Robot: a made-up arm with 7 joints.
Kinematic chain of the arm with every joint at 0, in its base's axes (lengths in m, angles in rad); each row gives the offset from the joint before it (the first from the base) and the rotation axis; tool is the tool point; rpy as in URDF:
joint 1: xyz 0 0 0.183 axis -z
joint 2: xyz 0 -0.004 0.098 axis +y
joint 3: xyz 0 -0.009 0.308 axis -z
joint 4: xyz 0 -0.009 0.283 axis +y
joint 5: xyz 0 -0.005 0.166 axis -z
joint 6: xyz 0 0 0.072 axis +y
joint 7: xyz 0 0 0.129 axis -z
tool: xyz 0 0 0 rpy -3.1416 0 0
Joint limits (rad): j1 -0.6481..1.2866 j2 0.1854..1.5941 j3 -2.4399..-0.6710 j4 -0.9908..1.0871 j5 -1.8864..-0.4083 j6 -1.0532..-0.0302 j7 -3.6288..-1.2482
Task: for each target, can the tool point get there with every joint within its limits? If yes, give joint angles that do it. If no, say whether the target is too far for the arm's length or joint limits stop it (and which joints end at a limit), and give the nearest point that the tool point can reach.
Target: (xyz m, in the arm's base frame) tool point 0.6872 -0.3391 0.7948
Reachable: yes | joints 0.2016 0.8769 -1.7429 -0.5415 -1.3761 -0.2617 -3.0905
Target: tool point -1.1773 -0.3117 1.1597
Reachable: no: too far | nearest point -0.2979 -0.1766 1.0190 | short by 0.901 m
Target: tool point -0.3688 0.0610 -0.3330
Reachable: no: joint limits stop it (at a limit: joint 1, joint 2, joint 3, joint 4, joint 5, joint 6) | nearest point 0.0252 -0.6842 -0.0082 | short by 0.903 m
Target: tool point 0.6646 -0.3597 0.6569
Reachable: yes | joints 0.8136 0.9265 -1.4396 0.8743 -1.6807 -0.7035 -3.2456
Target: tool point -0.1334 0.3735 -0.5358
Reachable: no: joint limits stop it (at a limit: joint 1, joint 2, joint 4, joint 5, joint 6) | nearest point 0.4805 0.5149 -0.0128 | short by 0.819 m
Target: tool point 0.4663 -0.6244 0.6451
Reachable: yes | joints 0.5407 1.1020 -1.2854 -0.8255 -1.2221 -0.5798 -2.6620
